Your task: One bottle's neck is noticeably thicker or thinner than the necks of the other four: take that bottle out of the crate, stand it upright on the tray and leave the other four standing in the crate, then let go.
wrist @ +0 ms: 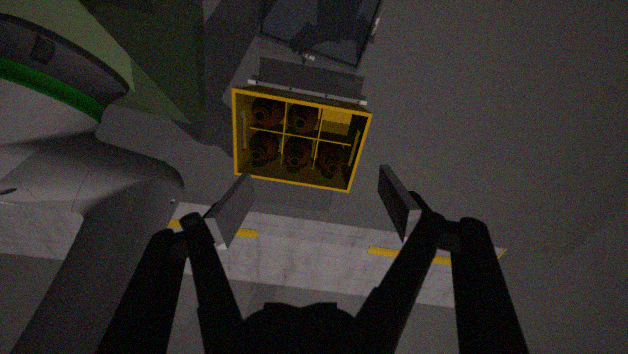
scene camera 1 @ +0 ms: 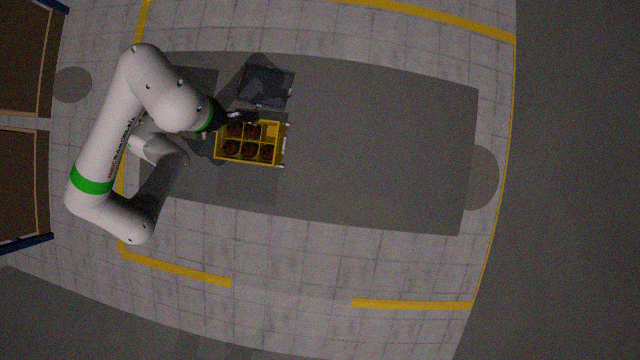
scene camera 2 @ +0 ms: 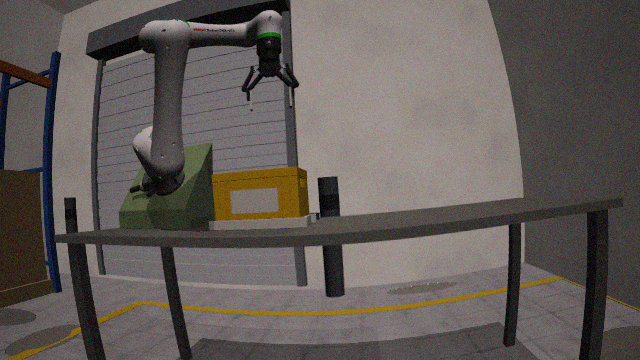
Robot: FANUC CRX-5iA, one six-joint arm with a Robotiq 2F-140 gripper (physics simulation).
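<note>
The yellow crate has six compartments. Brown bottles stand in five: two in the row nearer the tray, a left bottle and a middle bottle, and three in the other row, a left bottle, a middle bottle and a right bottle. I cannot tell which neck differs. The dark tray lies beside the crate, partly shadowed. My gripper is open and empty, high above the crate.
The crate sits in a low pale holder on the grey table. The green pedestal carries the arm, left of the crate. A dark post shows behind the table. The arm's links show left of the crate in the wrist view.
</note>
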